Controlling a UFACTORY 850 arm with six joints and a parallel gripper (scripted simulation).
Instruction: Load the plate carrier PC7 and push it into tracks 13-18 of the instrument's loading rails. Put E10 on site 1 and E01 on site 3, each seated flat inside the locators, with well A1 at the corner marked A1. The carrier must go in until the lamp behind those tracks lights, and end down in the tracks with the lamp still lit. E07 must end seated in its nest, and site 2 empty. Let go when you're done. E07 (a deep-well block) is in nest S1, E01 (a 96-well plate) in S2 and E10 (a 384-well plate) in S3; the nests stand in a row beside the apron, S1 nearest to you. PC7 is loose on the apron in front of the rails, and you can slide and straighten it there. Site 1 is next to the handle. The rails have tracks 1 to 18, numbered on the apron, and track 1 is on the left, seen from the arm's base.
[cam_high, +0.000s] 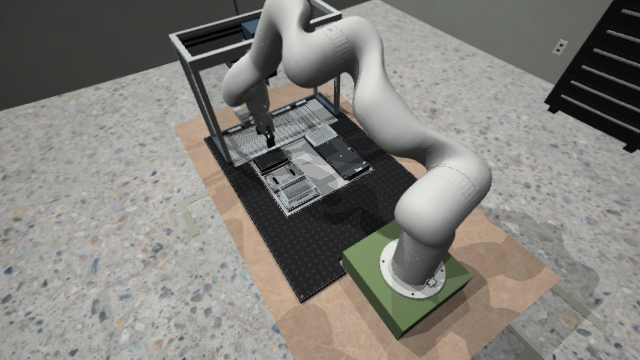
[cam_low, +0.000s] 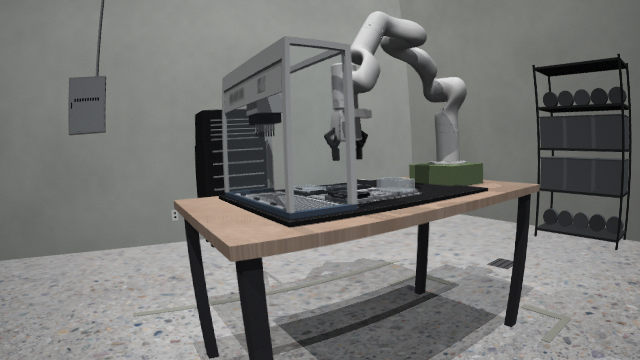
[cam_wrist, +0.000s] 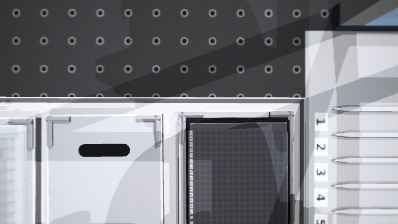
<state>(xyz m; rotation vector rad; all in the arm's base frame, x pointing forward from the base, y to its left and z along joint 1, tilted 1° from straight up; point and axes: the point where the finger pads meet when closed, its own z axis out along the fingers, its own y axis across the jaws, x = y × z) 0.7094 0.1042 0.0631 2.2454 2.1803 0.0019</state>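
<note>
The dark 384-well plate E10 lies 12 cm below my hand. From my hand the other things lie so: nest S2: 11 cm behind, 14 cm below; then deep-well block E07: 22 cm behind, 11 cm below; then frame post: 10 cm ahead, 15 cm to the left, 11 cm above.
</note>
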